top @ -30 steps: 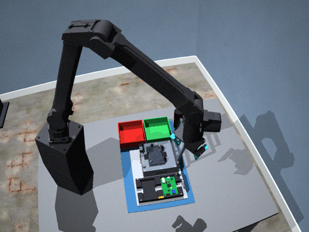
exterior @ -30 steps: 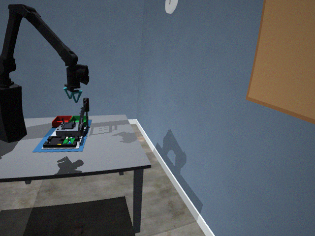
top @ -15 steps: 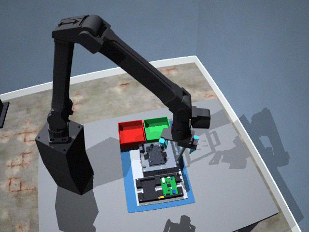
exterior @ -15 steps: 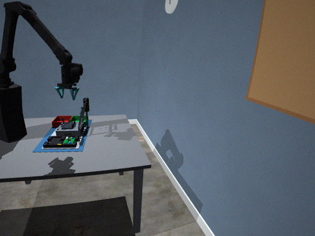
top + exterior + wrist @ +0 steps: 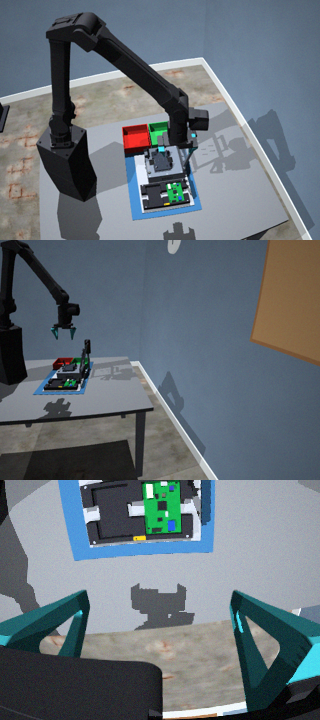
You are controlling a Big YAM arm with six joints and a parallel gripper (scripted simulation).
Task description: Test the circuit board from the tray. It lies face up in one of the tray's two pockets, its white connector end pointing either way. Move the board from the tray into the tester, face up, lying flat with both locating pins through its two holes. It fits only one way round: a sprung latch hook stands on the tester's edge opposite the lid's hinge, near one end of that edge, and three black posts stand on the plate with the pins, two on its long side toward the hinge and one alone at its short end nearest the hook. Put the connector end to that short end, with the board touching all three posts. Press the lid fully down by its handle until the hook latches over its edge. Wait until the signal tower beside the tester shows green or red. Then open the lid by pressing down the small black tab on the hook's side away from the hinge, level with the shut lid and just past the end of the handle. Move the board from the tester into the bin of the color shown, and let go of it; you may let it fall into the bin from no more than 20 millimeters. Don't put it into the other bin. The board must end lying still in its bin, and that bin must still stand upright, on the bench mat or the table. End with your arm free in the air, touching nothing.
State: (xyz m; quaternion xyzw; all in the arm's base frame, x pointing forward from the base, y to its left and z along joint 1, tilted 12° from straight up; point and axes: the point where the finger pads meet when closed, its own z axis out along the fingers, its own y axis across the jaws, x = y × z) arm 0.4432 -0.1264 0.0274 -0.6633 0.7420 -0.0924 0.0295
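Now: hand 310 mm above the green circuit board. From my hand the other things lie so: black latch hook 90 mm behind, 230 mm to the left, 240 mm below; then clear lid 100 mm ahead, 170 mm to the left, 150 mm below; then green bin 30 mm ahead, 370 mm to the left, 320 mm below.
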